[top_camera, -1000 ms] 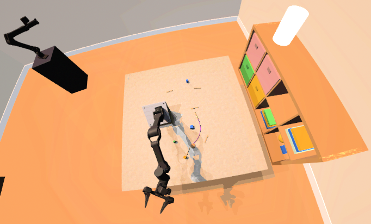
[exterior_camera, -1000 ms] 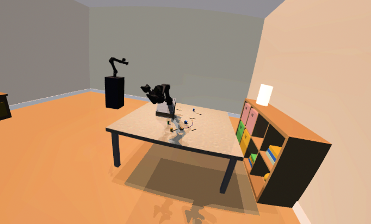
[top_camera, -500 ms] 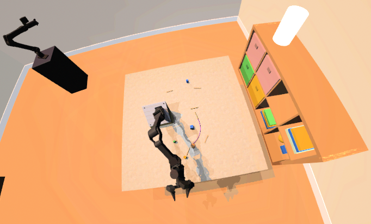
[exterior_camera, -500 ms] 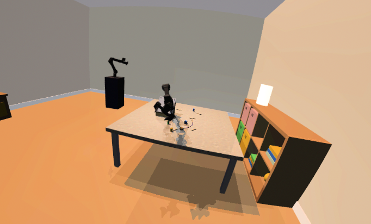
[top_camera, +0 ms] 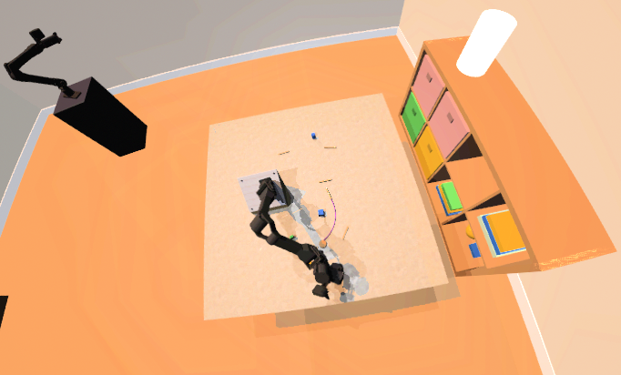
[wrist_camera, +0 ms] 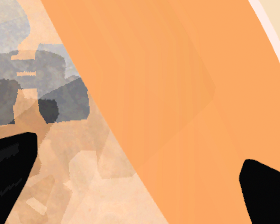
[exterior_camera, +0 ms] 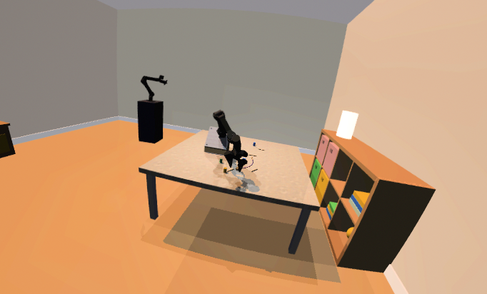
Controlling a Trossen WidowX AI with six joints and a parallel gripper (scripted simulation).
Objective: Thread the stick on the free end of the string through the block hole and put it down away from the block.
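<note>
Right now the blue block is 5 cm ahead of my gripper tip, 42 cm to the left of it and 10 cm below it. From my gripper tip the other things lie so: green piece: 14 cm behind, 33 cm to the left, 10 cm below; orange piece: 8 cm behind, 17 cm to the left, 10 cm below; round wooden button: 1 cm ahead, 25 cm to the left, 11 cm below.
</note>
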